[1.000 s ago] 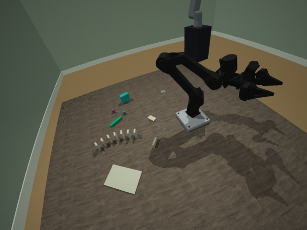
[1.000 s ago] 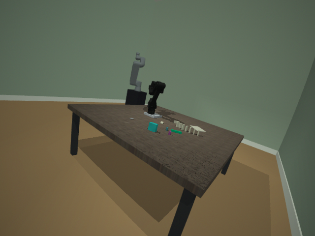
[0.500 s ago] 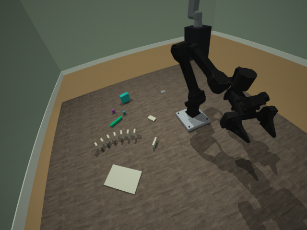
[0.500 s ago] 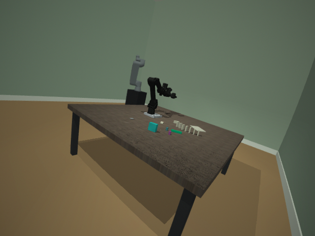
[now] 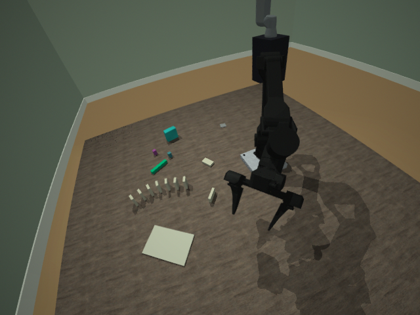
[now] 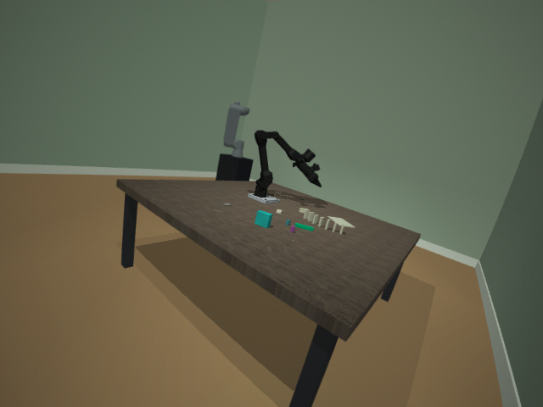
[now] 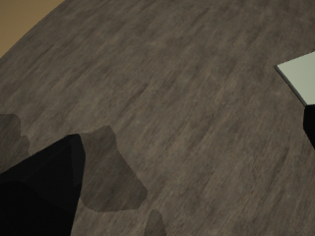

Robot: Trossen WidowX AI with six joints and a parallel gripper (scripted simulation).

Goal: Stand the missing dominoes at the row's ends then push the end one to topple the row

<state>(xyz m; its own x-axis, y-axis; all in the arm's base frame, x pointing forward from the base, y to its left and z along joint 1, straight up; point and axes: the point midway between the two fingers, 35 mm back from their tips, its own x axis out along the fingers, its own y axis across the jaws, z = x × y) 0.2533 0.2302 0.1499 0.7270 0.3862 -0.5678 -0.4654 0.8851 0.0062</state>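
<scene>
My gripper tip is now 50 mm short of the small teal block, 510 mm to the left of it and 140 mm above it. Round my gripper tip: flat cream sheet: 210 mm ahead, 140 mm to the right, 150 mm below; then green bar: 120 mm ahead, 480 mm to the right, 140 mm below; then small purple block: 100 mm ahead, 580 mm to the right, 140 mm below.
</scene>
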